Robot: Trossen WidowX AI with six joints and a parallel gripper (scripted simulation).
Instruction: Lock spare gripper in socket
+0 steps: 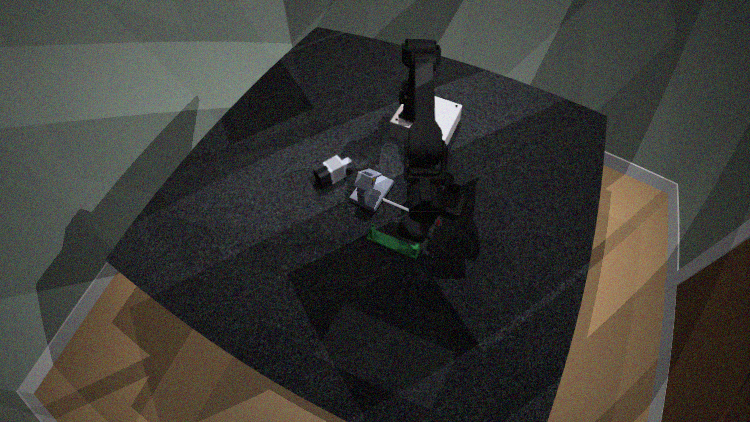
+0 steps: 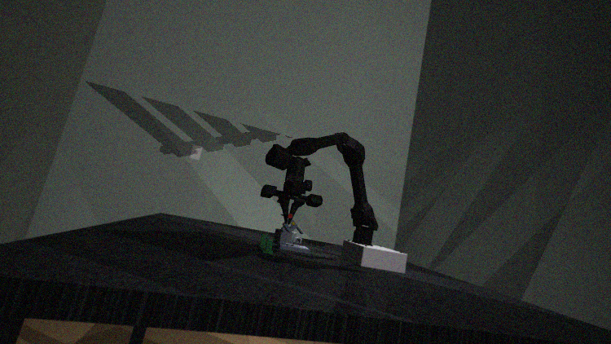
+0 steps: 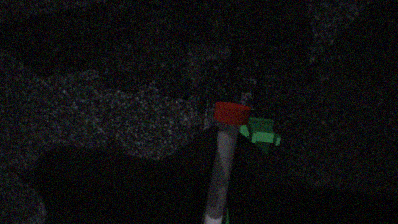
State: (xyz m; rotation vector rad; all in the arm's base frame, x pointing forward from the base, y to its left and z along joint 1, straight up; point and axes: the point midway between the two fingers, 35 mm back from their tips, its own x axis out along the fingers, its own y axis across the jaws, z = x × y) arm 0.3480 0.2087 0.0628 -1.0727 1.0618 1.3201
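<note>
Now: the green pad 40 mm ahead of my gripper tip, 70 mm to the right of it and 70 mm below it. The rest, counted from my gripper tip: socket (60 mm behind, 200 mm to the right, 40 mm below); then spare gripper (70 mm behind, 330 mm to the right, 70 mm below).
</note>
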